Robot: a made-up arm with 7 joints. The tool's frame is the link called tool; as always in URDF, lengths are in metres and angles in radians.
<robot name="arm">
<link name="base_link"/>
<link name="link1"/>
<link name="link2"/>
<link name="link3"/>
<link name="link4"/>
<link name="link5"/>
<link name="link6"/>
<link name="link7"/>
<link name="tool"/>
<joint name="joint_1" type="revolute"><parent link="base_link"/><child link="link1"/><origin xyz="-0.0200 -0.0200 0.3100" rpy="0.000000 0.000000 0.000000"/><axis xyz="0 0.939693 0.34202"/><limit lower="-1.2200" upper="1.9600"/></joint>
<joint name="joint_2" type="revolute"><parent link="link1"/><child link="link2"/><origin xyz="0.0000 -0.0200 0.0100" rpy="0.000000 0.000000 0.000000"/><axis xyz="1 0 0"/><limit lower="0.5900" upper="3.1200"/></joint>
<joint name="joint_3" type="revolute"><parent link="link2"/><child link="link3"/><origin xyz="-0.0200 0.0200 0.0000" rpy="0.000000 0.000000 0.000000"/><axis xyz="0 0 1"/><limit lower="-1.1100" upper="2.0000"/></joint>
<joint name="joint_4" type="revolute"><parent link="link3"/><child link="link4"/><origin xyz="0.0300 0.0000 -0.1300" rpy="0.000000 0.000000 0.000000"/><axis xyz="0 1 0"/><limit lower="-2.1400" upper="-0.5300"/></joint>
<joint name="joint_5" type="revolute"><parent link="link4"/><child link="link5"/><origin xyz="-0.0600 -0.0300 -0.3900" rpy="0.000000 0.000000 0.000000"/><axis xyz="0 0 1"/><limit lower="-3.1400" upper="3.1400"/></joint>
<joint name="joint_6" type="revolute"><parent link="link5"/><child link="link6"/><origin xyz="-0.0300 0.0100 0.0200" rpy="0.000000 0.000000 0.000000"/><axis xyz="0 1 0"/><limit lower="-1.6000" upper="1.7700"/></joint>
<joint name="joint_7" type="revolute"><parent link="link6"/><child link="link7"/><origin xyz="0.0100 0.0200 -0.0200" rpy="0.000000 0.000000 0.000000"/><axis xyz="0 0 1"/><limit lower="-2.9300" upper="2.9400"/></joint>
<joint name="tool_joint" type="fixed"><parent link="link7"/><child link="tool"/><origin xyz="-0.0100 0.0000 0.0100" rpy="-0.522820 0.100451 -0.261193"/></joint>
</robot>
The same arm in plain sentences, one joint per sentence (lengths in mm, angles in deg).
The arm has seven revolute joints in a row. What follows holds with every joint at zero, and every direction is one of the base frame's.
Joint 1 sits 20 mm along -x and 20 mm along -y and 310 mm along +z from the base frame's origin and rotates about the direction (0, 0.9397, 0.342), from -69.9 to 112.3 deg.
Joint 2 sits 20 mm along -y and 10 mm along +z from joint 1 and rotates about +x, from 33.8 to 178.76 deg.
Joint 3 sits 20 mm along -x and 20 mm along +y from joint 2 and rotates about +z, from -63.6 to 114.59 deg.
Joint 4 sits 30 mm along +x and 130 mm along -z from joint 3 and rotates about +y, from -122.61 to -30.37 deg.
Joint 5 sits 60 mm along -x and 30 mm along -y and 390 mm along -z from joint 4 and rotates about +z, from -179.91 to 179.91 deg.
Joint 6 sits 30 mm along -x and 10 mm along +y and 20 mm along +z from joint 5 and rotates about +y, from -91.67 to 101.41 deg.
Joint 7 sits 10 mm along +x and 20 mm along +y and 20 mm along -z from joint 6 and rotates about +z, from -167.88 to 168.45 deg.
The tool frame, which is the frame that the pose is given for, sits 10 mm along -x and 10 mm along +z from joint 7; its axes are the base frame's turned by roll -29.96, pitch 5.76 and yaw -14.97 deg (as in URDF: about the fixed x, then y, then z).

